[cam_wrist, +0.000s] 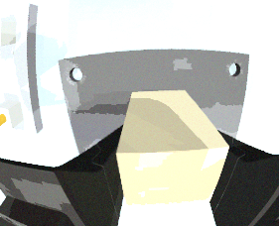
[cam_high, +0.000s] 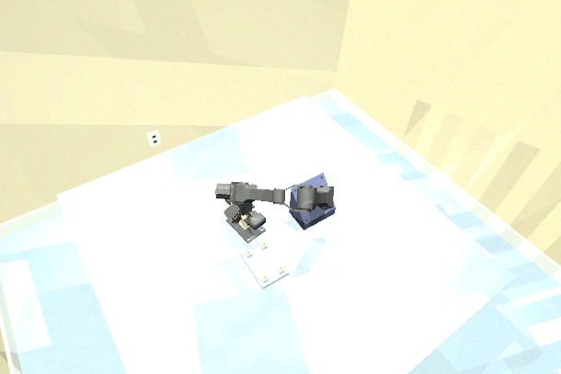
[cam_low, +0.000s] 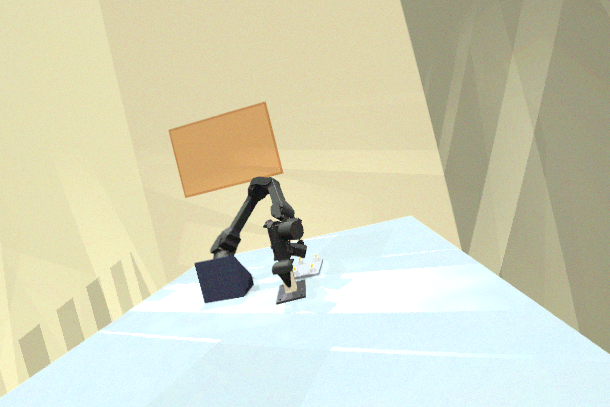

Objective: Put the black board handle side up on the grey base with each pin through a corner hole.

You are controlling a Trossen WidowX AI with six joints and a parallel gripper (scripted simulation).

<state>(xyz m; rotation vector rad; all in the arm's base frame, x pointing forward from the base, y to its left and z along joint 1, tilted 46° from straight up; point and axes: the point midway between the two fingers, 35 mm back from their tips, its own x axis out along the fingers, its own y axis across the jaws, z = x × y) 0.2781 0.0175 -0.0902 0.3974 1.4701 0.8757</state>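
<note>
Now: the grey base 1 cm ahead of my gripper tip, 19 cm to the left of it and 2 cm below it. The rest, counted from my gripper tip: flat black board right at my gripper tip.
</note>
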